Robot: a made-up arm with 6 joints.
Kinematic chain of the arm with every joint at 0, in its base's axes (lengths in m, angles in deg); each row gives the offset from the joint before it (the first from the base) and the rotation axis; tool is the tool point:
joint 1: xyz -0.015 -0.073 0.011 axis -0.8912 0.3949 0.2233
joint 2: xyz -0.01 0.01 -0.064 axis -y
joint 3: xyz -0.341 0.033 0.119 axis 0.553 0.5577 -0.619
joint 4: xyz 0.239 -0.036 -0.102 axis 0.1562 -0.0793 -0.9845
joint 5: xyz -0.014 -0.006 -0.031 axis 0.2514 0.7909 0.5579
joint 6: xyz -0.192 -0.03 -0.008 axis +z
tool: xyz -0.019 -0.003 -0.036
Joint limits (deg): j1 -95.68..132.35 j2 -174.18..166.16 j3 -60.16..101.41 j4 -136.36..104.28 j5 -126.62..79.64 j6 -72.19..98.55
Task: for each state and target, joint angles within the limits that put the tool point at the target. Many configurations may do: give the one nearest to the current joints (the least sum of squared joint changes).
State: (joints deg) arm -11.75 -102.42 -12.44 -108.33 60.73 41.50
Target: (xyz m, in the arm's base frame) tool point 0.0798 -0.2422 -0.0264
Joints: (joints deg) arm 8.85 -80.28 -1.50 -80.76 47.62 41.01
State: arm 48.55 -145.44 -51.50 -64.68 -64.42 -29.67
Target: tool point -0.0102 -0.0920 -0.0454
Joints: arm -2.53 -153.58 -60.16 -36.41 -62.06 -44.53
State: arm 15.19 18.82 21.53 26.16 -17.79 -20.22
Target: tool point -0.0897 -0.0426 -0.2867
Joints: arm 15.08 34.67 -18.18 31.85 -51.01 -23.11
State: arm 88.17 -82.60 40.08 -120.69 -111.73 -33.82
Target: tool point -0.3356 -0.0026 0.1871
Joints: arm 84.31 -66.82 33.76 -120.53 -111.51 -33.14
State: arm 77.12 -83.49 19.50 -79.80 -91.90 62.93
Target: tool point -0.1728 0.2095 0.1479
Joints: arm 95.29 -101.05 35.47 -74.98 -96.35 62.27
